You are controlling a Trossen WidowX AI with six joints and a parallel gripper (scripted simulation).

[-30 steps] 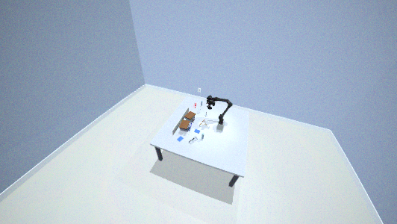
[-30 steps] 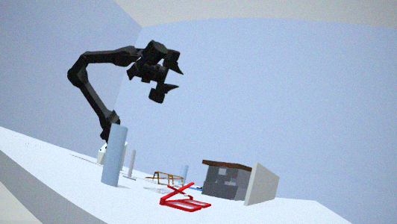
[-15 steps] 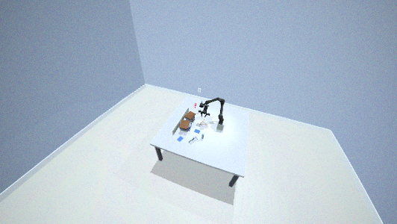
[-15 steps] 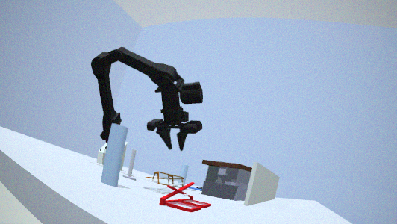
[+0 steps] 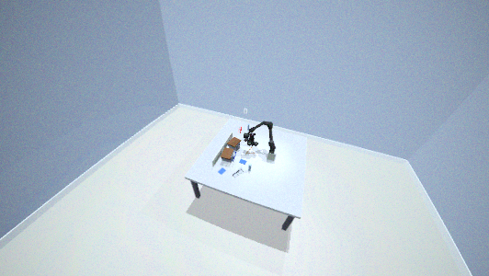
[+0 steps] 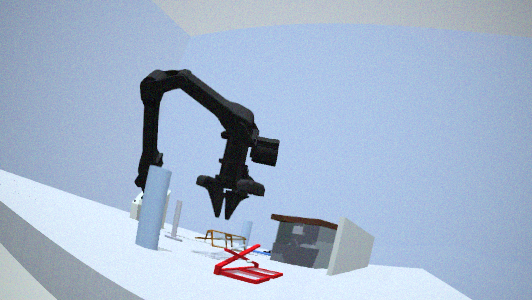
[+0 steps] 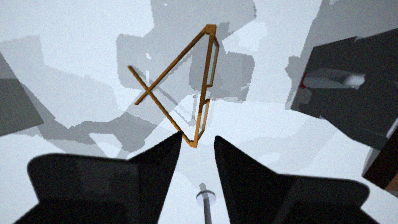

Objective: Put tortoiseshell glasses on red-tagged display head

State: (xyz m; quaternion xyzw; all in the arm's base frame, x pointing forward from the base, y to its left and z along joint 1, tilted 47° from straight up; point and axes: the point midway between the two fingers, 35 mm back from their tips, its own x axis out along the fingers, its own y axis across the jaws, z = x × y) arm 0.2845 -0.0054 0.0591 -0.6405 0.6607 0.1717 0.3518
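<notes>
Right now the thin grey post is 180 mm to the right of my gripper tip and 50 mm below it. From my gripper tip the other things lie so: grey head 200 mm ahead, 20 mm to the left, 20 mm below; slanted panel 340 mm ahead, 130 mm to the left, 20 mm below.
</notes>
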